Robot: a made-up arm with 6 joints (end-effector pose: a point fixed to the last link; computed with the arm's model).
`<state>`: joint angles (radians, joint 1 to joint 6).
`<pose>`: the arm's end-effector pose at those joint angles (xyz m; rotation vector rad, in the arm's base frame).
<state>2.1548 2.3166 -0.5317 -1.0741 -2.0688 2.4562</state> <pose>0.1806 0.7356 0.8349 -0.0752 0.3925 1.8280</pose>
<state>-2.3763 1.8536 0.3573 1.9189 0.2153 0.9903</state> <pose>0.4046 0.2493 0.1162 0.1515 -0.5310 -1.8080</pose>
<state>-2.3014 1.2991 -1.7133 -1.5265 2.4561 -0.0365</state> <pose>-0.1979 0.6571 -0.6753 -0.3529 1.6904 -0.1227</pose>
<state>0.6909 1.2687 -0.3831 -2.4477 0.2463 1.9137</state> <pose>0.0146 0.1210 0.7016 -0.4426 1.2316 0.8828</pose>
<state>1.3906 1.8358 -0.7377 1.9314 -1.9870 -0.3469</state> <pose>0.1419 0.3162 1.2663 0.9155 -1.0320 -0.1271</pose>
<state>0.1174 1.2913 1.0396 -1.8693 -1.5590 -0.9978</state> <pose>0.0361 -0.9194 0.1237 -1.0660 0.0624 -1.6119</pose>
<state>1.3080 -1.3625 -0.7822 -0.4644 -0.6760 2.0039</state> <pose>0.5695 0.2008 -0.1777 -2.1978 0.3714 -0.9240</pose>
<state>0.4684 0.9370 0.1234 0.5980 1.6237 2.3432</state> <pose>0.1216 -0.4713 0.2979 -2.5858 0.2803 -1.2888</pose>
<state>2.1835 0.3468 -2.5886 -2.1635 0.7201 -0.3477</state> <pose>-0.3410 0.1645 0.7447 -0.0354 2.0411 2.2899</pose>
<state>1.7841 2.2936 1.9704 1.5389 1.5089 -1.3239</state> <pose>0.1959 0.5501 0.8225 1.1856 -0.8514 0.3589</pose>
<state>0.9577 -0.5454 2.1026 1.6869 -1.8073 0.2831</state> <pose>0.1730 -0.4232 0.2011 -2.6846 0.0142 -1.0144</pose>
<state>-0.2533 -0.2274 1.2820 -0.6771 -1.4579 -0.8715</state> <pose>-0.4892 0.1049 -0.0069 0.1459 -0.8615 1.7590</pose>
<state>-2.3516 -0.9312 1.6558 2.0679 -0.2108 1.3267</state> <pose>-0.2098 0.2330 -0.3909 -1.3847 1.7221 0.4664</pose>
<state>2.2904 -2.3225 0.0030 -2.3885 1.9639 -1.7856</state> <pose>0.3684 0.0809 0.2777 2.8718 -0.6192 0.8846</pose>
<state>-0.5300 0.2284 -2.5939 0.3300 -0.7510 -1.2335</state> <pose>-0.1922 0.0284 0.4372 -0.7687 -2.9268 0.2165</pose>
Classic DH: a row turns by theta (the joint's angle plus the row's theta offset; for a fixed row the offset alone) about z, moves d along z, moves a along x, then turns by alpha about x. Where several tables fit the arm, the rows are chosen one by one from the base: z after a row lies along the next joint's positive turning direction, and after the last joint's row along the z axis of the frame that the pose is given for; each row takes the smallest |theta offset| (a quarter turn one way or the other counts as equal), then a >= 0, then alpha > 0; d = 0 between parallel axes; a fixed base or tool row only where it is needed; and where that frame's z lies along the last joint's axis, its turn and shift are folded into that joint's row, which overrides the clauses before.
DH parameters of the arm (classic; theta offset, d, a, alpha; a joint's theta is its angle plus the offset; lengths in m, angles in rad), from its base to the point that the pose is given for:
base (fixed): -1.5708 0.13 0 1.5708
joint 1: 0 -0.1122 0.2835 -1.5708
joint 2: -1.5708 0.1747 0.3224 -1.5708
joint 3: 1.5708 -0.1096 0.0323 1.5708
joint 4: -1.5708 0.0421 0.0659 -1.5708
joint 5: 0 0.0912 0.2925 1.5708
joint 6: 0 -0.1324 0.2464 1.5708
tool (fixed): -1.5708 0.0765 0 0

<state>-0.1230 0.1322 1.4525 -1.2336 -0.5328 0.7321</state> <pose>-0.7438 0.0937 0.1760 0.3977 -1.9006 0.6118</pose>
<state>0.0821 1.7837 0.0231 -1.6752 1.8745 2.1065</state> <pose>-0.3029 -0.5506 0.2275 -1.9536 1.1533 1.7267</pose>
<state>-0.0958 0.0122 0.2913 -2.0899 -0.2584 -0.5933</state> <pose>-0.3453 -0.5905 0.6066 2.7131 -0.3559 0.6535</pose>
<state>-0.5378 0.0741 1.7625 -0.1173 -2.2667 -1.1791</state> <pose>-0.2687 -0.1112 -0.1836 -0.6405 -0.4004 1.5809</pose>
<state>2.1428 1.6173 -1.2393 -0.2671 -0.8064 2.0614</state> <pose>-0.3772 0.6765 0.8040 0.6462 -1.6028 -1.8790</pose>
